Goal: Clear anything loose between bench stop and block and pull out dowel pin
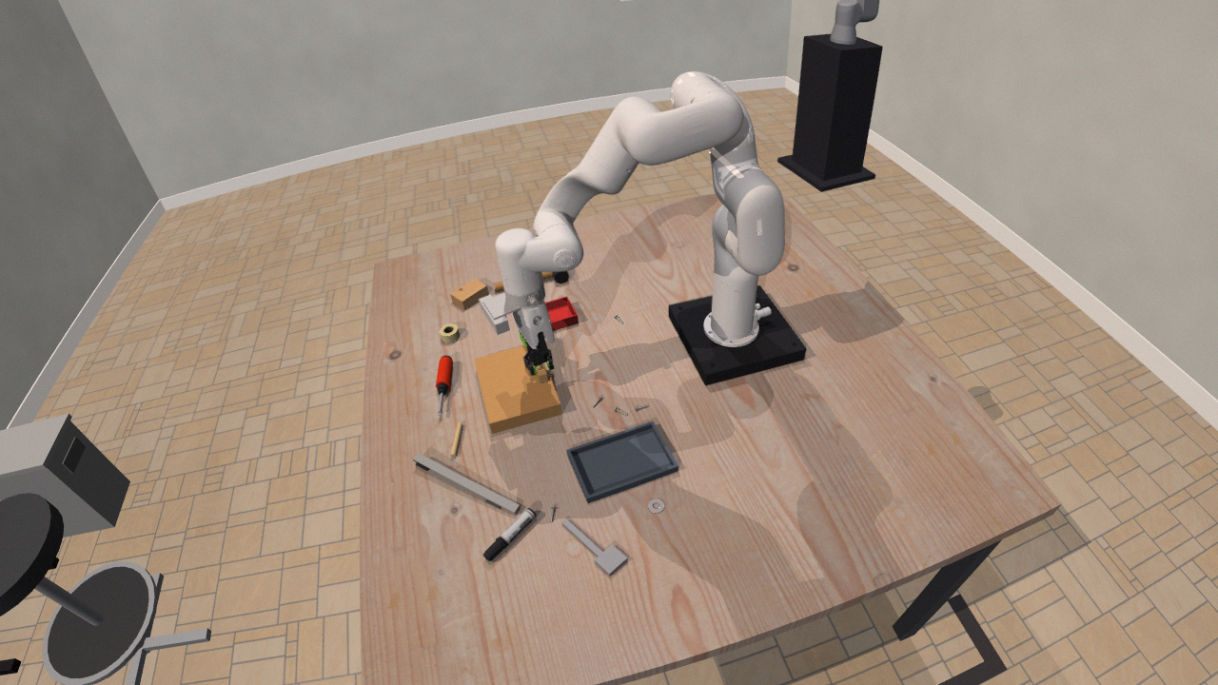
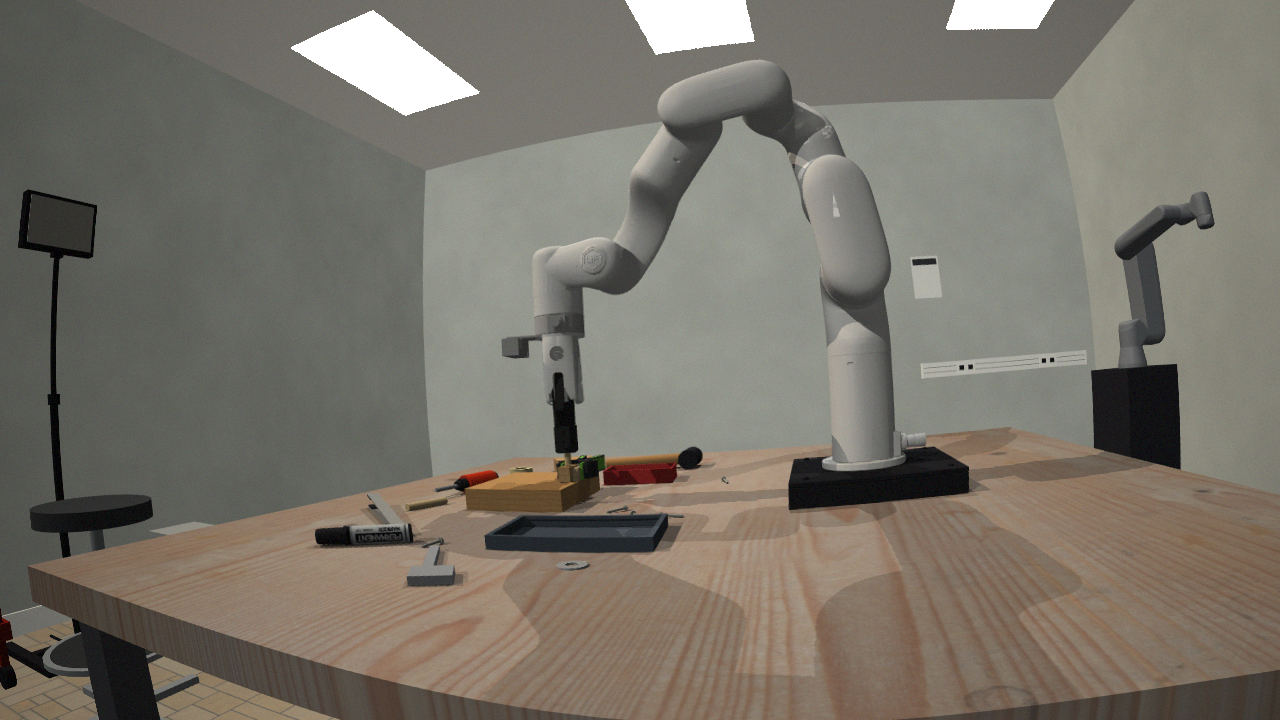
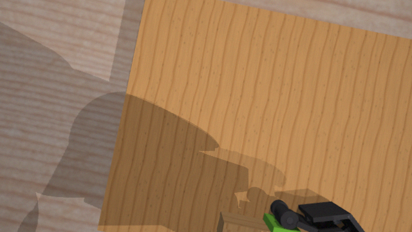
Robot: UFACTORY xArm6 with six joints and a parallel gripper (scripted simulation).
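Now: hand 2 cm above the dowel pin. Also, from my hand: small wooden block 5 cm below; then red tray 8 cm behind, 20 cm to the right, 9 cm below; then orange bench board 5 cm ahead, 1 cm to the right, 7 cm below.
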